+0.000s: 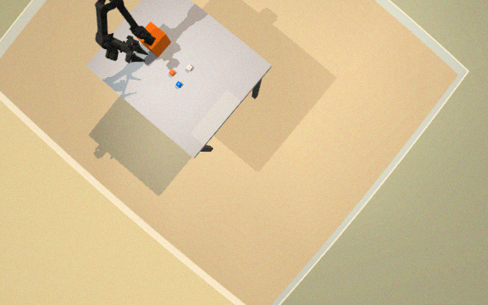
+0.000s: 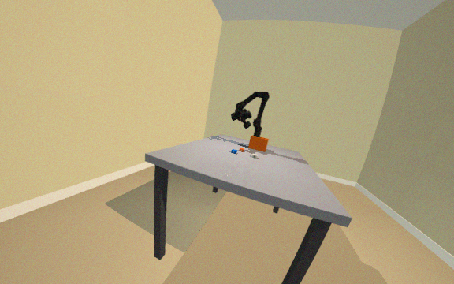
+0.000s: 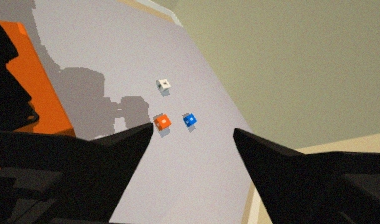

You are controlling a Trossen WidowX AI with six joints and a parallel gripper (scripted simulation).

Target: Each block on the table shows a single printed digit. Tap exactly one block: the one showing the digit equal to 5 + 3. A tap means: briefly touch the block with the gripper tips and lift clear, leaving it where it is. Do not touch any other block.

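Right now my gripper tip is 10 cm short of the orange block, 3 cm to the right of it and 18 cm above it. From my gripper tip the other things lie so: blue block (19 cm ahead, 2 cm to the right, 18 cm below); white block (20 cm ahead, 12 cm to the left, 18 cm below).
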